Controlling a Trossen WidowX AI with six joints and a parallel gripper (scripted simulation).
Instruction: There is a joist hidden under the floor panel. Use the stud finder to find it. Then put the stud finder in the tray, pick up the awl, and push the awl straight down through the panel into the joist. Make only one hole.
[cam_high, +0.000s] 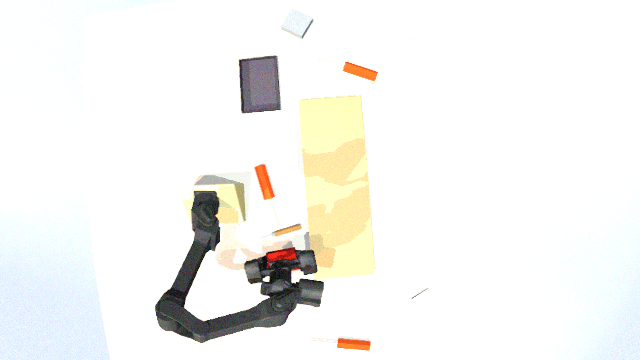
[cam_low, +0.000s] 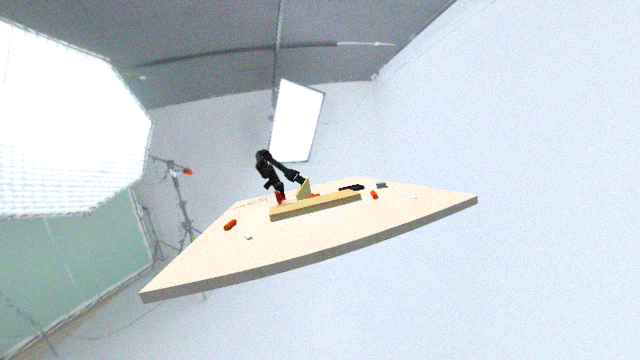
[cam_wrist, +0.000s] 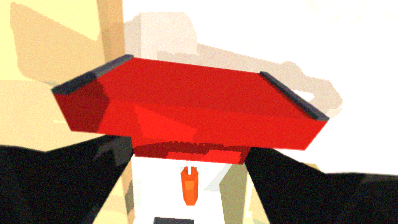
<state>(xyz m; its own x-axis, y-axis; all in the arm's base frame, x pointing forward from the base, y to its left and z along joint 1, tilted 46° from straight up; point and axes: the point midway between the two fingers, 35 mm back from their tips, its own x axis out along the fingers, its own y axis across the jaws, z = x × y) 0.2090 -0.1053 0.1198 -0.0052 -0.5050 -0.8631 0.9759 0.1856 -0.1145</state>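
Now: the red stud finder 1 cm to the right of my gripper tip and 1 cm behind it. The rest, counted from my gripper tip: dark grey tray 49 cm to the left, 8 cm behind, 6 cm below; then pale grey block 68 cm to the left, 6 cm below, 2 cm ahead; then awl 7 cm below, 5 cm to the left, 2 cm behind.
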